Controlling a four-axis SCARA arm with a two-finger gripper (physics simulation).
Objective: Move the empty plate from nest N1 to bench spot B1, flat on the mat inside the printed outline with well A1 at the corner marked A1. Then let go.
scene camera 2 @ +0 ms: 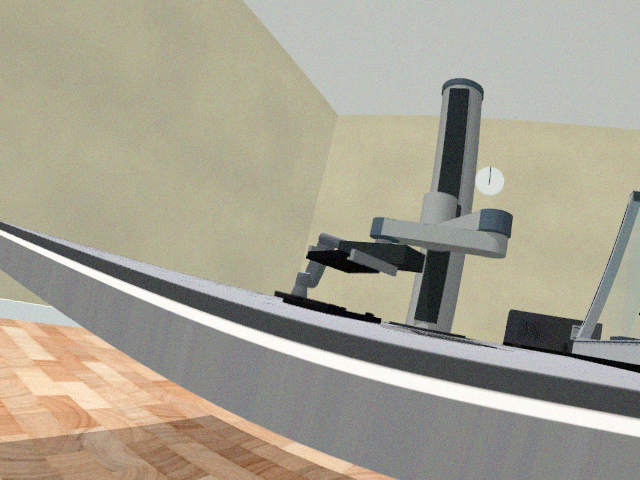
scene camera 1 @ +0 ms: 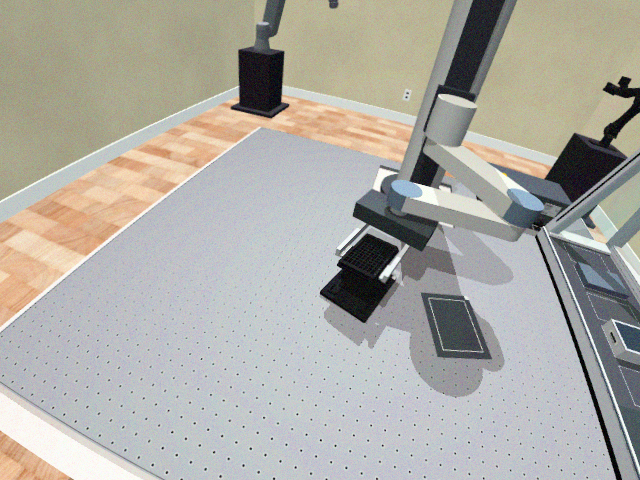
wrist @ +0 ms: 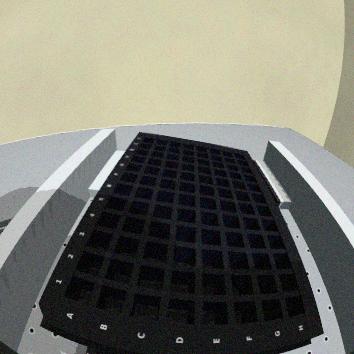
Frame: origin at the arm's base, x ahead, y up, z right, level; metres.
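Seen in the pictures: gripper, fingertip midpoint: (scene camera 2: 329, 252) (scene camera 1: 360, 265) (wrist: 192, 146).
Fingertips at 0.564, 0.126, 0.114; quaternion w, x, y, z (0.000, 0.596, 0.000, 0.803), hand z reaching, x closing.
Pixels of each thing's middle, then the offset from my fingertips to it, as dx, dy, dz. "pt": a spot on its surface instead.
- black empty plate, body centre: (wrist: 193, 205) (scene camera 2: 344, 262) (scene camera 1: 369, 256) -0.045, -0.009, -0.013
- black nest N1, body centre: (scene camera 2: 333, 309) (scene camera 1: 360, 284) -0.044, -0.105, -0.015
- B1, body centre: (scene camera 2: 448, 338) (scene camera 1: 454, 323) -0.025, -0.112, -0.249
- blue item, surface spot: (scene camera 1: 602, 279) pt -0.287, -0.047, -0.673
- white device, surface spot: (scene camera 1: 625, 341) pt -0.056, -0.033, -0.624
The black empty plate (scene camera 1: 370, 255) (scene camera 2: 341, 260) (wrist: 185, 225) is held level between the two pale fingers of my gripper (scene camera 1: 360, 265) (scene camera 2: 338, 252) (wrist: 192, 146), which is shut on its long sides. The plate hangs above the black nest N1 (scene camera 1: 356, 307) (scene camera 2: 330, 307), with a visible gap in scene camera 2. In the wrist view, row A is at the left and column 1 is nearest the camera, so well A1 is at the near left. The dark mat of B1 (scene camera 1: 457, 325), with its white printed outline, lies to the right of the nest in scene camera 1. Its corner mark is too small to read.
The arm's column (scene camera 1: 429, 103) (scene camera 2: 449, 180) stands behind the gripper. A dark box (scene camera 1: 532, 183) (scene camera 2: 537, 330) stands near it. At the right, a framed deck (scene camera 1: 558, 289) holds a blue item (scene camera 1: 602, 279) and a white device (scene camera 1: 625, 341). Another arm's black pedestal (scene camera 1: 261, 77) stands beyond the bench.
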